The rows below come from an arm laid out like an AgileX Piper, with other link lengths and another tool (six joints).
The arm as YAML. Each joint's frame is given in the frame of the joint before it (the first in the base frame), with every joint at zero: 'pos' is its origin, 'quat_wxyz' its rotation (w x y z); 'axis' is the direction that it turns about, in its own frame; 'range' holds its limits. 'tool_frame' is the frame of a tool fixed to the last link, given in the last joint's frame.
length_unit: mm
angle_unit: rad
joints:
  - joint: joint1
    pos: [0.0, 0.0, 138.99]
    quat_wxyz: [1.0, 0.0, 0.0, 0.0]
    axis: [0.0, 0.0, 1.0]
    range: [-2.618, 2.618]
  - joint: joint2
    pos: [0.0, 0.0, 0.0]
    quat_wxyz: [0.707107, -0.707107, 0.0, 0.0]
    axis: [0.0, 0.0, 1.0]
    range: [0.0, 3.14]
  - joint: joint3
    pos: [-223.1, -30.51, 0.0]
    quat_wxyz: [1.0, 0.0, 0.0, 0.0]
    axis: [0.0, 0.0, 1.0]
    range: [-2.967, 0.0]
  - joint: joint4
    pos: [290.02, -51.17, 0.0]
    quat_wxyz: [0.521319, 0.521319, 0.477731, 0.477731]
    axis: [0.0, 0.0, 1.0]
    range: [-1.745, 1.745]
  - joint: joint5
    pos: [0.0, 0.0, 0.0]
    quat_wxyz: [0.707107, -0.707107, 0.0, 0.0]
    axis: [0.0, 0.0, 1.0]
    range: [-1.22, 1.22]
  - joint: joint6
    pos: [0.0, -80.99, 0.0]
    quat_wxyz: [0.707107, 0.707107, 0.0, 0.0]
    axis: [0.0, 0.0, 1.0]
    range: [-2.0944, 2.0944]
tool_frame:
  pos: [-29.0, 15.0, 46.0]
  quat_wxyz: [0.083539, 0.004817, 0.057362, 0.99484]
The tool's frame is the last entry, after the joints.
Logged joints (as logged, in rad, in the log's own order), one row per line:
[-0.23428 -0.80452 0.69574 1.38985 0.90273 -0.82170]
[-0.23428 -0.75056 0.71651 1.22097 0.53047 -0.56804]
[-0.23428 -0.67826 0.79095 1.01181 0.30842 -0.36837]
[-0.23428 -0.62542 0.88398 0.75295 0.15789 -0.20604]
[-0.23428 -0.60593 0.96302 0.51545 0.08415 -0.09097]
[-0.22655 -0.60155 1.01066 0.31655 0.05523 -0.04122]
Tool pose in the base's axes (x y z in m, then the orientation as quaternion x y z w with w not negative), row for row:
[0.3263 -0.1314 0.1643 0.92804 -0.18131 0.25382 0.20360]
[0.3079 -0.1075 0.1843 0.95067 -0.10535 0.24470 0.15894]
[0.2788 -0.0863 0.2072 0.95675 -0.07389 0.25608 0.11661]
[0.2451 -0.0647 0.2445 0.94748 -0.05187 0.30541 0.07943]
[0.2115 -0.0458 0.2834 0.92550 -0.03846 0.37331 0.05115]
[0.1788 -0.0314 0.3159 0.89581 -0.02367 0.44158 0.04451]
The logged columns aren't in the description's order. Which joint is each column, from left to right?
Columns, left to right: joint1, joint3, joint5, joint2, joint6, joint4.
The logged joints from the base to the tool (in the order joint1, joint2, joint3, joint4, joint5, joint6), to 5 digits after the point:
[-0.23428 1.38985 -0.80452 -0.82170 0.69574 0.90273]
[-0.23428 1.22097 -0.75056 -0.56804 0.71651 0.53047]
[-0.23428 1.01181 -0.67826 -0.36837 0.79095 0.30842]
[-0.23428 0.75295 -0.62542 -0.20604 0.88398 0.15789]
[-0.23428 0.51545 -0.60593 -0.09097 0.96302 0.08415]
[-0.22655 0.31655 -0.60155 -0.04122 1.01066 0.05523]

